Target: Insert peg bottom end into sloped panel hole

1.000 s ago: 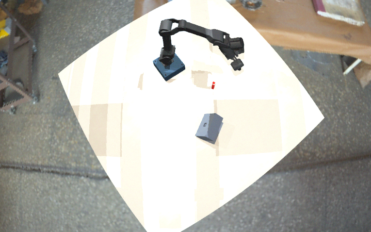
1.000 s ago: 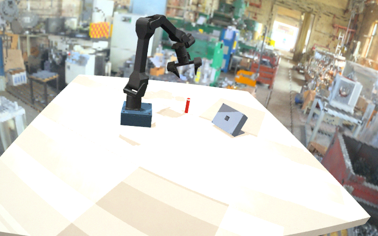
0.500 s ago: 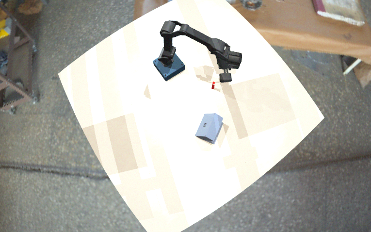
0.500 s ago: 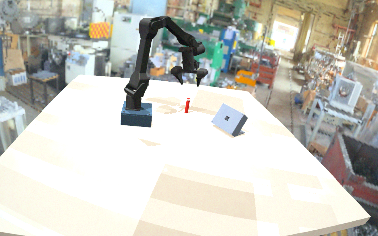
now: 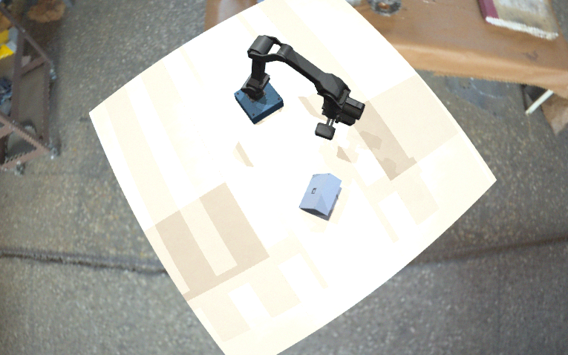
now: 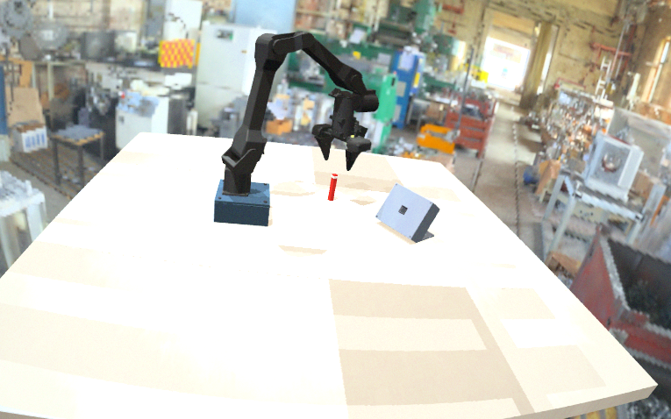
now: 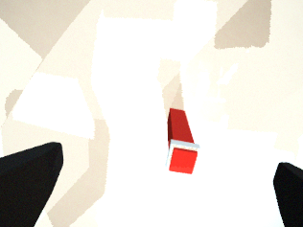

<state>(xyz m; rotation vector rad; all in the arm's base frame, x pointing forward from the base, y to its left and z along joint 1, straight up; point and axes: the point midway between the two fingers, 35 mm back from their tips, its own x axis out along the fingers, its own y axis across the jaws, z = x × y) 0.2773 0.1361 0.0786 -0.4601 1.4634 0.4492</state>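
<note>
The red square peg is 10 mm to the right of my gripper tip and 50 mm below it. Round my gripper tip: grey sloped panel 170 mm ahead, 170 mm to the right, 50 mm below.
</note>
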